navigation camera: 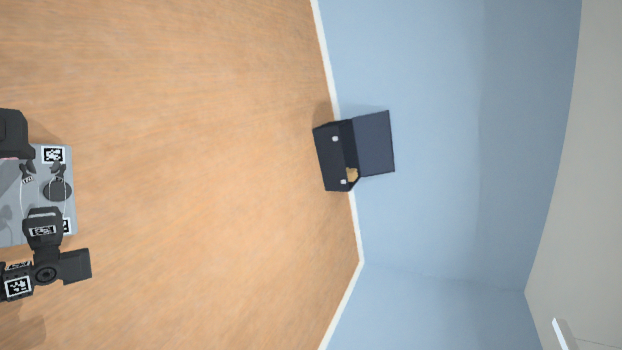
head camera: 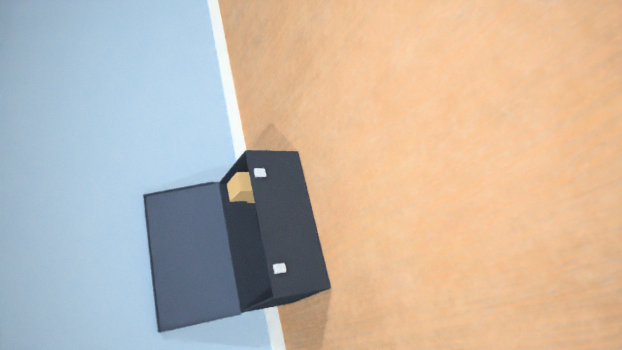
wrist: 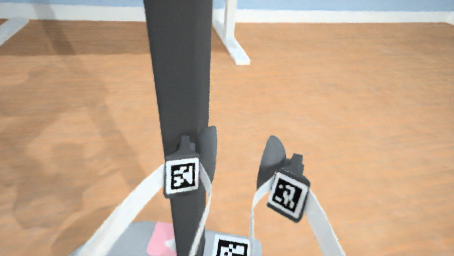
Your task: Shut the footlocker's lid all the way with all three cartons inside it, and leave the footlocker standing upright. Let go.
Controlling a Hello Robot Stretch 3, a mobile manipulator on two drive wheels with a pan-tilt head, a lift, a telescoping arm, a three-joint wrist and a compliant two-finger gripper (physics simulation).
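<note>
The dark footlocker (head camera: 287,225) (navigation camera: 327,160) stands upright on the floor by the blue wall, its front with two white latches facing the room. Its lid (head camera: 190,255) (navigation camera: 374,145) is wide open, tipped back toward the wall. Tan carton material (head camera: 241,187) (navigation camera: 352,174) shows inside at one end; the front wall hides part of it, and I cannot tell how many cartons are there. My gripper (navigation camera: 43,168) (wrist: 240,149) is open and empty, above my own base and well apart from the footlocker.
The blue wall (head camera: 100,100) (navigation camera: 425,75) has a white baseboard (head camera: 226,85) (navigation camera: 327,65) and meets another wall at a corner. My dark mast (wrist: 182,75) stands beside the fingers in the wrist view. A white furniture foot (wrist: 235,50) stands on the floor beyond.
</note>
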